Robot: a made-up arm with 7 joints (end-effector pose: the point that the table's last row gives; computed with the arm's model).
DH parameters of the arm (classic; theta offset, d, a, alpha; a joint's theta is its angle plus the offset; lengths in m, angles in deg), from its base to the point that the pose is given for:
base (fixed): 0 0 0 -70
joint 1: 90 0 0 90
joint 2: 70 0 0 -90
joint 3: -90 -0.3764 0.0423 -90
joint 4: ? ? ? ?
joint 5: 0 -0.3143 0 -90
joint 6: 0 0 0 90
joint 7: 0 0 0 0
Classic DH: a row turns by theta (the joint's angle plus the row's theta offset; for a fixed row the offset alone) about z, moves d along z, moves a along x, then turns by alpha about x.
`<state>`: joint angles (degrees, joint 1 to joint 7).
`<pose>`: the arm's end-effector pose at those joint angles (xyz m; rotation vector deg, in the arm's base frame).
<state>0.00 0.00 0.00 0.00 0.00 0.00 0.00</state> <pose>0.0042 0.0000 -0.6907 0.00 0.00 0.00</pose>
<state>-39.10 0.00 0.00 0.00 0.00 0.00 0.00</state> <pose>0.4126 -0.0506 -0.5516 0.00 -36.74 -13.37</pose>
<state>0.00 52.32 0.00 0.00 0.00 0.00 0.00</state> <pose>0.0042 0.5466 -0.4222 52.32 0.00 0.00</pose>
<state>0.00 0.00 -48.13 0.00 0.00 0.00 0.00</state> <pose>0.0028 -0.0031 -0.6907 0.00 0.00 -48.13</pose>
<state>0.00 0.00 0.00 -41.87 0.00 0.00 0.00</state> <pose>0.2237 0.0000 -0.6359 0.00 -41.87 0.00</pose>
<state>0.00 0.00 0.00 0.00 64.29 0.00 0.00</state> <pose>0.0042 0.0000 -0.6907 0.00 0.00 64.29</pose>
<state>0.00 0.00 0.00 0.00 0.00 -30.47 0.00</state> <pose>0.0042 0.0000 -0.6907 0.00 -30.47 0.00</pose>
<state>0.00 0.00 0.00 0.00 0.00 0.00 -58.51</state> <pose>0.0042 0.0000 -0.6907 0.00 0.00 -58.51</pose>
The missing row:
joint 4: 0 0 -0.0381 90
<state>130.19 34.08 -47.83 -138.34 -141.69 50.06 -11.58</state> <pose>-0.2834 -0.1486 -0.0609 47.12 7.97 -115.85</pose>
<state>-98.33 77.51 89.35 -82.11 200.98 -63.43 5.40</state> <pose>-0.0483 0.5393 0.1930 125.59 -34.35 3.85</pose>
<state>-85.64 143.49 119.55 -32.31 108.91 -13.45 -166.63</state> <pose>-0.5000 0.4559 0.1127 -55.13 87.64 -115.01</pose>
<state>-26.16 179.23 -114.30 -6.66 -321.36 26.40 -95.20</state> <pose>-0.2950 0.0714 0.6244 16.51 143.33 26.62</pose>
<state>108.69 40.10 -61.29 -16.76 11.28 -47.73 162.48</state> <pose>-0.6547 0.0886 0.2159 62.75 52.20 132.32</pose>
